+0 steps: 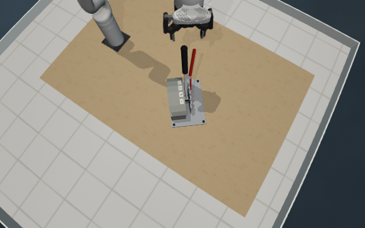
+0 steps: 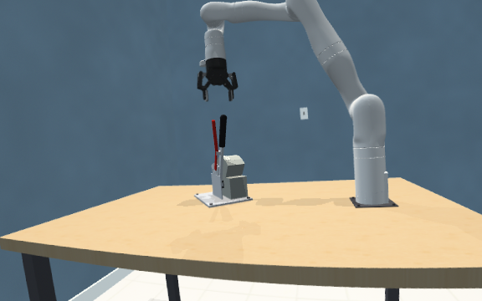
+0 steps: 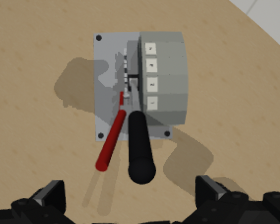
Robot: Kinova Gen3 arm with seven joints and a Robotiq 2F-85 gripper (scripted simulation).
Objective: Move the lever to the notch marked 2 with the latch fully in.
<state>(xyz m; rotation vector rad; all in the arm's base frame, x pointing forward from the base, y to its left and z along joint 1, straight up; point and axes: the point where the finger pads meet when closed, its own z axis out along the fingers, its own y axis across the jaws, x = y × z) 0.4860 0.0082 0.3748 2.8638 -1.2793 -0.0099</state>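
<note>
My gripper is now 40 mm short of the red bar, 30 mm to the left of it and 190 mm above it.
</note>
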